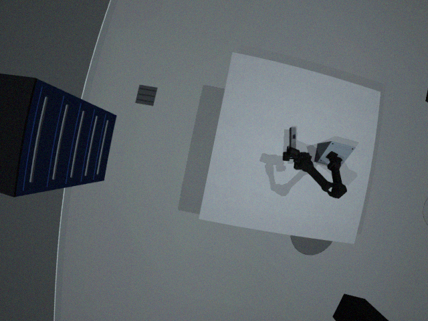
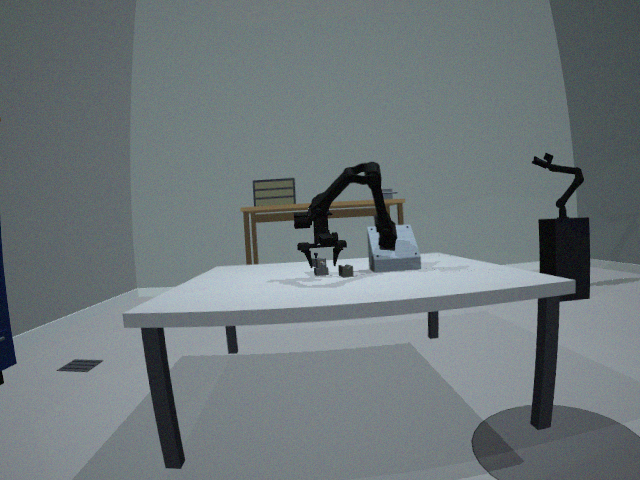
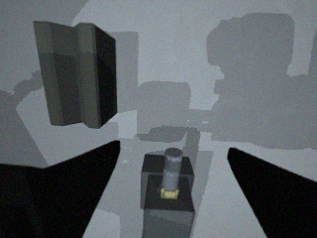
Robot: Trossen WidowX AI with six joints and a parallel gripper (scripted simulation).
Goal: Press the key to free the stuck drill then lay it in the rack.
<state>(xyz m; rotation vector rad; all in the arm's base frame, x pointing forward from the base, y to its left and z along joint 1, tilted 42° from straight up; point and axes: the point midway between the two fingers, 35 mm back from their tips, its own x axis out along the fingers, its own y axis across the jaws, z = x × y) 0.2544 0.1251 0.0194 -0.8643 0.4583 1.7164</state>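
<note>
My gripper tip is 60 mm to the left of the drill, 20 mm short of it and 10 mm below it. From my gripper tip the other things lie so: rack (90 mm behind, 20 mm to the left, 20 mm below).
</note>
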